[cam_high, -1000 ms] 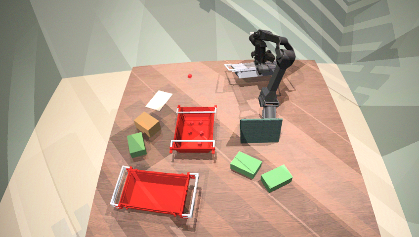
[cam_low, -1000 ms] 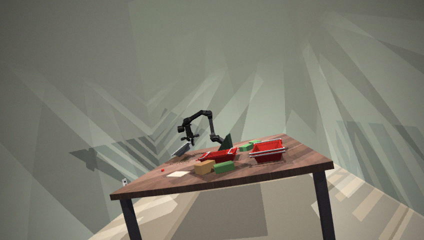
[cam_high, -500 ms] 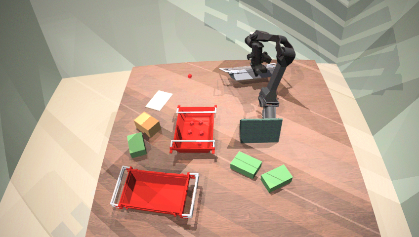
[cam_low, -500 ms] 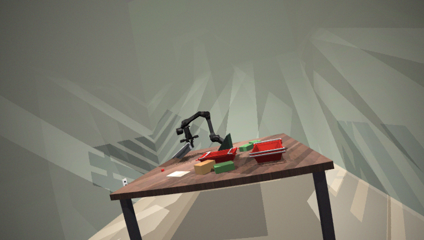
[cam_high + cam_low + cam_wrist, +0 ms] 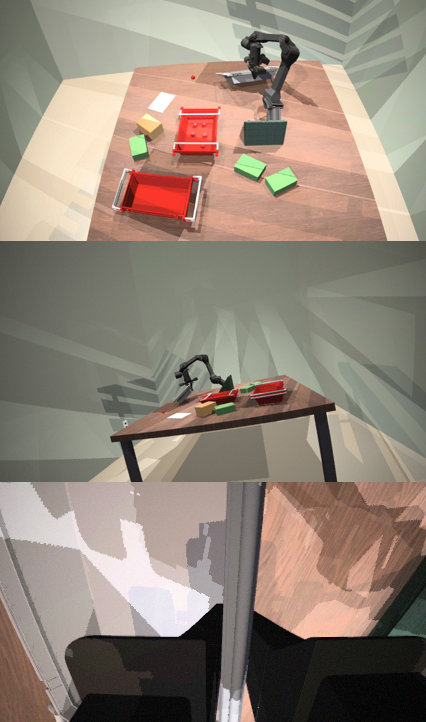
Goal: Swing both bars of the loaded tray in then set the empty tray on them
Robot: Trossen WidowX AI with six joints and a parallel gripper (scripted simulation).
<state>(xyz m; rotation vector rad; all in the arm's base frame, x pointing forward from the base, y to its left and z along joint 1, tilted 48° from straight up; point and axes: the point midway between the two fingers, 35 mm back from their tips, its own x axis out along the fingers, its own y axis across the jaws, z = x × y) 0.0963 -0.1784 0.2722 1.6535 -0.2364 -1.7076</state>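
Right now the grey tray is 8 cm to the right of my gripper tip, 3 cm ahead of it and 1 cm below it. Also, from my gripper tip: white sheet 52 cm ahead, 11 cm to the left, 10 cm below; red cube 37 cm ahead, 11 cm to the right, 9 cm below; tan box 53 cm ahead, 33 cm to the left, 7 cm below.
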